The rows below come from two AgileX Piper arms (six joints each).
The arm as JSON. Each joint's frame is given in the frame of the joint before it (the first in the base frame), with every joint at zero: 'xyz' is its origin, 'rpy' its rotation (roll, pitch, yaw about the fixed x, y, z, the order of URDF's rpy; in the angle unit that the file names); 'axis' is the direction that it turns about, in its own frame. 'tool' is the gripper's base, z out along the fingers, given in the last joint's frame.
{
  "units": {
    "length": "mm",
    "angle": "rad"
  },
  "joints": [
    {
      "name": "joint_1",
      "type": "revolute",
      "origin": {
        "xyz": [
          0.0,
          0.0,
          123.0
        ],
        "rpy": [
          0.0,
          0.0,
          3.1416
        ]
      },
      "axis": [
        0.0,
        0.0,
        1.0
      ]
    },
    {
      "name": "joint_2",
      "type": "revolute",
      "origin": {
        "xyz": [
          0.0,
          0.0,
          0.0
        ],
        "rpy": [
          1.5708,
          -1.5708,
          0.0
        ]
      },
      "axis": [
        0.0,
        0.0,
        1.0
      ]
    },
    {
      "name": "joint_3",
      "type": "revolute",
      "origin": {
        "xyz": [
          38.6,
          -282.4,
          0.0
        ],
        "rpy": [
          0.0,
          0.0,
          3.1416
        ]
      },
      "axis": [
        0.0,
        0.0,
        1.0
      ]
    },
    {
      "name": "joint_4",
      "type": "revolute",
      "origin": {
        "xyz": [
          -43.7,
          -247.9,
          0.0
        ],
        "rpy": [
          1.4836,
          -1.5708,
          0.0
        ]
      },
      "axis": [
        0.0,
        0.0,
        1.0
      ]
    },
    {
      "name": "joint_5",
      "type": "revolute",
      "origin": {
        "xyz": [
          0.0,
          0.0,
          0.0
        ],
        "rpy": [
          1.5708,
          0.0,
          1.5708
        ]
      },
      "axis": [
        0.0,
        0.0,
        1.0
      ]
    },
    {
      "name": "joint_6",
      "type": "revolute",
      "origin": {
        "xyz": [
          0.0,
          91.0,
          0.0
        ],
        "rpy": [
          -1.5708,
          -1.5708,
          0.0
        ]
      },
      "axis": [
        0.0,
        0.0,
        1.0
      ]
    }
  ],
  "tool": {
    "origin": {
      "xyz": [
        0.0,
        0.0,
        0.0
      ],
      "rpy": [
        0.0,
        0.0,
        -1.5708
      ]
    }
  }
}
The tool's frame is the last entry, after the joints.
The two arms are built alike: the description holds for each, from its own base.
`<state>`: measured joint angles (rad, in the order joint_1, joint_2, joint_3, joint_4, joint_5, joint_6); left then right.
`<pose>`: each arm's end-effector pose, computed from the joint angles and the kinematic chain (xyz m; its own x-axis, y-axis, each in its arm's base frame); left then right.
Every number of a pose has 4 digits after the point.
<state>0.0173 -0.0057 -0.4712 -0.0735 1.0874 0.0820 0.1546 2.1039 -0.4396 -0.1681 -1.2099 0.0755</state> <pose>-0.0036 -0.0060 0.2673 -0.4963 0.0391 -0.8673 0.0628 0.9980 0.0090 0.2753 0.0573 0.0630 -0.3637 -0.0410 -0.9306 -0.2905 0.9542 0.0715</pose>
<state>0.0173 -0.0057 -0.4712 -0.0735 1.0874 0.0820 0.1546 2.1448 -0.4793 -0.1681 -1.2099 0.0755</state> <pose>-0.0036 -0.0060 0.2673 -0.4963 0.0391 -0.8673 0.0628 0.9980 0.0090 0.2839 0.0587 0.0555 -0.3648 -0.0412 -0.9302 -0.2904 0.9542 0.0716</pose>
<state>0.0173 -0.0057 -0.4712 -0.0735 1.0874 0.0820 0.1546 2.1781 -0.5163 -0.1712 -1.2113 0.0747</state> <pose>-0.0036 -0.0060 0.2673 -0.4963 0.0391 -0.8673 0.0628 0.9980 0.0090 0.2919 0.0602 0.0497 -0.3598 -0.0421 -0.9321 -0.2940 0.9532 0.0704</pose>
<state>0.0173 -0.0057 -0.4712 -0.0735 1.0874 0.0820 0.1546 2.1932 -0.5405 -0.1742 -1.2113 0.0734</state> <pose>-0.0036 -0.0060 0.2673 -0.4963 0.0391 -0.8673 0.0628 0.9980 0.0090 0.2974 0.0613 0.0477 -0.3509 -0.0431 -0.9354 -0.2980 0.9522 0.0679</pose>
